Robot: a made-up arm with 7 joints. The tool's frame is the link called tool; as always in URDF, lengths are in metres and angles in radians. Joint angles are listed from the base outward. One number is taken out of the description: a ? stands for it. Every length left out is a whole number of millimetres.
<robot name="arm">
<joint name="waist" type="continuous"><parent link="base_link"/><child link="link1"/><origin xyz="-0.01 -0.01 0.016" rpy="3.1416 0 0"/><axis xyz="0 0 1"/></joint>
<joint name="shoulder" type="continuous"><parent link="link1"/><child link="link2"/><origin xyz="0.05 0.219 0" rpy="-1.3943 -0.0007 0.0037"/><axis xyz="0 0 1"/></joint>
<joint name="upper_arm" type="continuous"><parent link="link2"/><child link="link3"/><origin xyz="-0.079 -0.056 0" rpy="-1.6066 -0.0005 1.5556"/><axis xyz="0 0 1"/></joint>
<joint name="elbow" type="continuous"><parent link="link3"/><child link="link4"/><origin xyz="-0.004 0.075 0" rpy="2.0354 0.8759 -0.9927"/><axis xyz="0 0 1"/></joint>
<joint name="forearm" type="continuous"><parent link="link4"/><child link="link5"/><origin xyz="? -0.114 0" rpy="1.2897 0.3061 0.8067"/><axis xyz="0 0 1"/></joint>
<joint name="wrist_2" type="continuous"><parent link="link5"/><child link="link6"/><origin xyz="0.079 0.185 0" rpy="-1.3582 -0.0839 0.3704"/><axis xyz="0 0 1"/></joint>
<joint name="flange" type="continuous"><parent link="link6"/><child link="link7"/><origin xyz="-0.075 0.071 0" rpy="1.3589 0.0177 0.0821"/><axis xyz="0 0 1"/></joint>
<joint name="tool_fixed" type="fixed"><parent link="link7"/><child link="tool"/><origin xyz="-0.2 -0.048 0" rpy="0 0 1.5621"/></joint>
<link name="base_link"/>
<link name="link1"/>
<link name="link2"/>
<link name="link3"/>
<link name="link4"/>
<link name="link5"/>
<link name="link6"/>
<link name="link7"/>
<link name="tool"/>
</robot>
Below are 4 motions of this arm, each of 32 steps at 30 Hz.
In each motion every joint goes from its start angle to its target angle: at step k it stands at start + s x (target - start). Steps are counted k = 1, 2, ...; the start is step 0. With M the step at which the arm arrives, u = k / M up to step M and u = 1 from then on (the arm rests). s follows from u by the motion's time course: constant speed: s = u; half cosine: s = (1 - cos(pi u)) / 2; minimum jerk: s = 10 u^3 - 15 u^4 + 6 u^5.
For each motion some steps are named. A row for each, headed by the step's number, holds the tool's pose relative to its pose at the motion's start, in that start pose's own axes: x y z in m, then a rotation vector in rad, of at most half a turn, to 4 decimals.
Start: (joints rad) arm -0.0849 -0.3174 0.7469 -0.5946 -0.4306 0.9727 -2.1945
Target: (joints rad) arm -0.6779 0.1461 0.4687 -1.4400 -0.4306 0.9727 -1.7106
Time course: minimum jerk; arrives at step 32
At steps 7, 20, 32:
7: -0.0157 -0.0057 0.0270 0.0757 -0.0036 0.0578
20: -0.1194 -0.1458 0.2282 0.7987 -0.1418 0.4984
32: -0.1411 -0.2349 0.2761 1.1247 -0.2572 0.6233

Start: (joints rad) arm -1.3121 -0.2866 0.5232 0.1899 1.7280 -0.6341 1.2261
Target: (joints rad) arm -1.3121 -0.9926 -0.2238 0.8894 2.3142 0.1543 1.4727
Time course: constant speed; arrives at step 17
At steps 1, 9, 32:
1: 0.0120 -0.0001 0.0069 -0.0275 -0.1020 0.0801
9: 0.0813 0.0045 0.0808 -0.3156 -0.9169 0.6761
32: 0.0893 0.0011 0.1696 -0.8618 -1.5994 1.1185

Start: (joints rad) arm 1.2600 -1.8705 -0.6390 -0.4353 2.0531 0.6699 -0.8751
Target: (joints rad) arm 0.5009 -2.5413 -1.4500 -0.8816 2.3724 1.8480 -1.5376
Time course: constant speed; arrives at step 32
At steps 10, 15, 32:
10: -0.0318 0.0865 0.0848 0.2141 0.3854 0.0898
15: -0.0459 0.1224 0.1266 0.2452 0.5616 0.1386
32: -0.0988 0.2329 0.2342 0.0393 0.9942 0.1903

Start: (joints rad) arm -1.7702 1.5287 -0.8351 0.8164 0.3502 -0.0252 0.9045
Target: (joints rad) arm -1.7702 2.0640 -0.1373 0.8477 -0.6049 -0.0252 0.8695
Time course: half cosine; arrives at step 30
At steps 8, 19, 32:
8: 0.0069 -0.0207 -0.0085 -0.1314 0.0233 -0.1983
19: 0.0298 -0.1000 -0.0093 -0.5731 -0.1216 -0.7917
32: 0.0437 -0.1416 0.0128 -0.7805 -0.3501 -1.0675

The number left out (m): -0.024
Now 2 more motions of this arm.
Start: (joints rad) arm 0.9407 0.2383 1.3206 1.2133 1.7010 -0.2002 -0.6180
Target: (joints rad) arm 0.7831 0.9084 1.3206 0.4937 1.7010 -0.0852 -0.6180
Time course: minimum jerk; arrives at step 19
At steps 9, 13, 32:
9: 0.0386 0.0225 -0.0141 -0.0504 0.0326 0.0492
13: 0.0721 0.0425 -0.0138 -0.0832 0.0586 0.0716
32: 0.0889 0.0533 -0.0096 -0.0959 0.0721 0.0779

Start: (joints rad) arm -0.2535 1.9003 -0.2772 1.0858 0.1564 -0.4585 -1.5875
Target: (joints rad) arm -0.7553 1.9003 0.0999 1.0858 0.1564 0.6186 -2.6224
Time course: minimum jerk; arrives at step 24
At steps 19, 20, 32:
19: 0.0321 0.0228 -0.1052 -0.6476 1.0013 -0.6825
20: 0.0296 0.0205 -0.1106 -0.6835 1.0235 -0.6979
32: 0.0263 0.0174 -0.1170 -0.7285 1.0497 -0.7159

